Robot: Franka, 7 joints.
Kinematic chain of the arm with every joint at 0, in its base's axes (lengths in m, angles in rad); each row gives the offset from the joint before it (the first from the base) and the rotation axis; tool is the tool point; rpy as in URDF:
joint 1: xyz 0 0 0.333 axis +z
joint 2: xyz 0 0 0 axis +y
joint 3: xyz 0 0 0.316 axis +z
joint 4: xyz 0.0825 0 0 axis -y
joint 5: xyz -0.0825 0 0.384 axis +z
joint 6: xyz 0 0 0 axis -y
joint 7: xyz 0.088 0 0 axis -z
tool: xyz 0 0 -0.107 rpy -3.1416 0 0
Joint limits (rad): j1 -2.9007..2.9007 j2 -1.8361..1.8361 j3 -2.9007..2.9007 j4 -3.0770..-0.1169 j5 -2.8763..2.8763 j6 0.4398..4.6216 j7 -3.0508..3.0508
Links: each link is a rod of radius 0.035 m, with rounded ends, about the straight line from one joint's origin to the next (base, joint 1, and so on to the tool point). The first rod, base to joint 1, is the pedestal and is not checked.
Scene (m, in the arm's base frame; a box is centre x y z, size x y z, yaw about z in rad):
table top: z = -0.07
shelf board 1: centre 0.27 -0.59 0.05 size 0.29 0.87 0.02 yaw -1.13
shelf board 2: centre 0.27 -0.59 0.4 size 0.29 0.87 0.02 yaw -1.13
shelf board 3: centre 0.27 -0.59 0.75 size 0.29 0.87 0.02 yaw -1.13
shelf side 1: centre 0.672 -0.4 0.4 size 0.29 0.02 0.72 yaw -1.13
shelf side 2: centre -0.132 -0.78 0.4 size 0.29 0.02 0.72 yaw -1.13
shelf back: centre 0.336 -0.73 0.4 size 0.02 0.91 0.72 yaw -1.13
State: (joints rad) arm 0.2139 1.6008 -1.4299 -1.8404 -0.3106 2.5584 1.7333
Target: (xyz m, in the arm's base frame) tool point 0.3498 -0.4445 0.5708
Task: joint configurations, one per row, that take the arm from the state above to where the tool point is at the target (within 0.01 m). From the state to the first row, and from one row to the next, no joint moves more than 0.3 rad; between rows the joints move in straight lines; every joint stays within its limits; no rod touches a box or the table.
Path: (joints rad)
1: 0.4941 1.5272 -1.3919 -2.1025 -0.2940 2.3928 1.7333
2: 0.7744 1.4536 -1.3540 -2.3646 -0.2775 2.2273 1.7333
3: 1.0546 1.3800 -1.3160 -2.6266 -0.2609 2.0617 1.7333
4: 0.9418 1.4875 -1.5664 -2.5442 -0.2764 2.1340 1.7333
5: 0.8291 1.5951 -1.8167 -2.4617 -0.2918 2.2062 1.7333
6: 0.7163 1.7026 -2.0670 -2.3792 -0.3072 2.2785 1.7333
7: 0.5523 1.6111 -2.0188 -2.1961 -0.3087 2.3678 1.7333
8: 0.3882 1.5197 -1.9705 -2.0129 -0.3102 2.4571 1.7333

